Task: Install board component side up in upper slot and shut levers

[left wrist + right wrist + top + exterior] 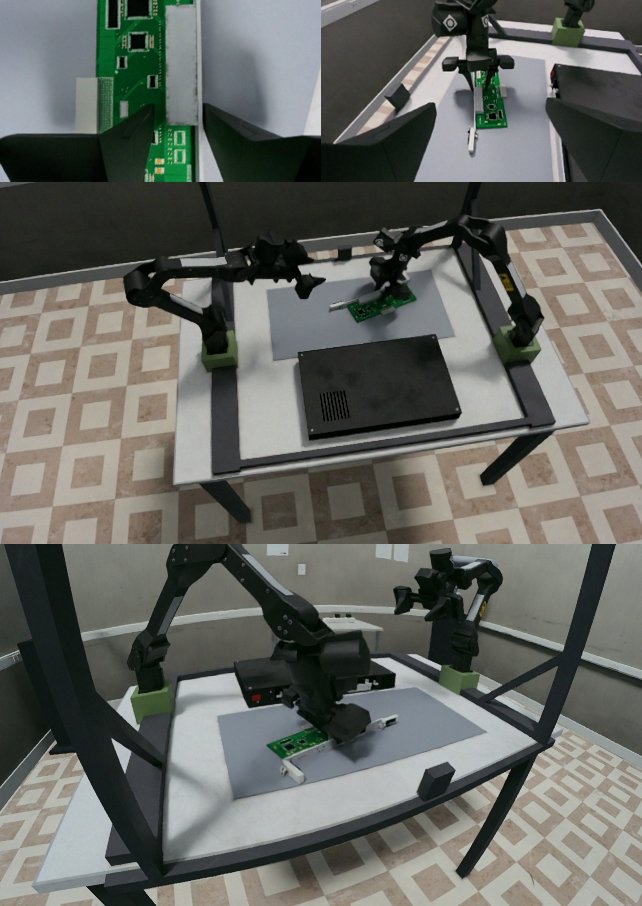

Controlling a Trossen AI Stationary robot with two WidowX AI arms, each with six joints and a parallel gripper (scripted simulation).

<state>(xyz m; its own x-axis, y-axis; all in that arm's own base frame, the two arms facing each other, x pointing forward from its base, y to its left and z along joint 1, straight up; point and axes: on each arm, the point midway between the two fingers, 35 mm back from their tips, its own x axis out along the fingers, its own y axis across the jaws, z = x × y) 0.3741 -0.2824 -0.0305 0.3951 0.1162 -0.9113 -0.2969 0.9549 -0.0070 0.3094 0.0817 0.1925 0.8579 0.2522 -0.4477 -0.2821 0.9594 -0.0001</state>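
Now: the grey mat 7 cm ahead of my left hand, 9 cm to the right of it and 5 cm below it. Also, from my left hand: black enclosure (34 cm ahead, 5 cm to the right, 1 cm below).
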